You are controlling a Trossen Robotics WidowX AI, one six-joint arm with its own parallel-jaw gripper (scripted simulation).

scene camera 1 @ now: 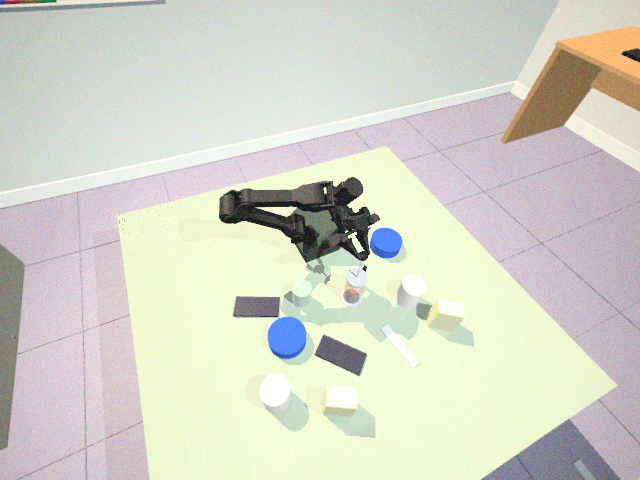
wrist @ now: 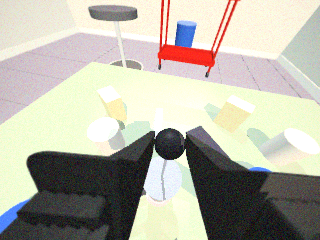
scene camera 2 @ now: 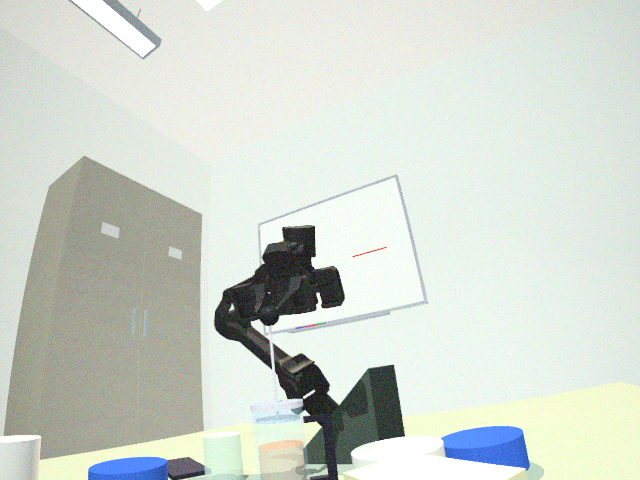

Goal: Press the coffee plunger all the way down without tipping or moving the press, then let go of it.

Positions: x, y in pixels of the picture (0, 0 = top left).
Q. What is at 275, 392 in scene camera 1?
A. A white cylinder.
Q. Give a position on a cream block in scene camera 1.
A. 338, 400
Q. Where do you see a coffee press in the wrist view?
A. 164, 178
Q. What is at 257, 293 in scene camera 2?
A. My gripper.
